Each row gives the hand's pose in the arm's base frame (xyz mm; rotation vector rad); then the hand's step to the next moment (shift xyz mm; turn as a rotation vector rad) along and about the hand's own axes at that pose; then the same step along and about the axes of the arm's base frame.
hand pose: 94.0 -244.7 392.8 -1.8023 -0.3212 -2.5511
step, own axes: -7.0 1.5 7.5 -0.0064 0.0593 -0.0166
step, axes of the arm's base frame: 9.6 -1.0 -3.9 -0.0063 -0.0616 -0.0015
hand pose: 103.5 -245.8 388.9 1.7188 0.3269 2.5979
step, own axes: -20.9 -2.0 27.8 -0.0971 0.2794 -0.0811
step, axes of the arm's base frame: 33.4 4.1 -8.9 -0.0055 -0.2988 -0.0690
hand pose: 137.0 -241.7 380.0 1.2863 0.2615 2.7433
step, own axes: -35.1 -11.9 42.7 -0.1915 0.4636 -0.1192
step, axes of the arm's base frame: 55.5 10.7 -1.9 0.0221 -0.4990 -0.1276
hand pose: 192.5 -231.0 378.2 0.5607 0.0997 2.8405
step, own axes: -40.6 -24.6 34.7 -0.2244 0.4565 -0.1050
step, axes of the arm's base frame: 55.2 14.3 14.4 0.0586 -0.5001 -0.1273
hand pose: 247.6 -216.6 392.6 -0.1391 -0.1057 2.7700
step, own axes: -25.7 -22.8 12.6 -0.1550 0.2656 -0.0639
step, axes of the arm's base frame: 30.5 11.2 16.7 0.0571 -0.2997 -0.0748
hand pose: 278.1 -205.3 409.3 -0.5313 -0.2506 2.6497
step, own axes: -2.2 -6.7 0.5 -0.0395 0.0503 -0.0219
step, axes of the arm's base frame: 4.1 5.0 2.9 0.0233 -0.0603 -0.0198
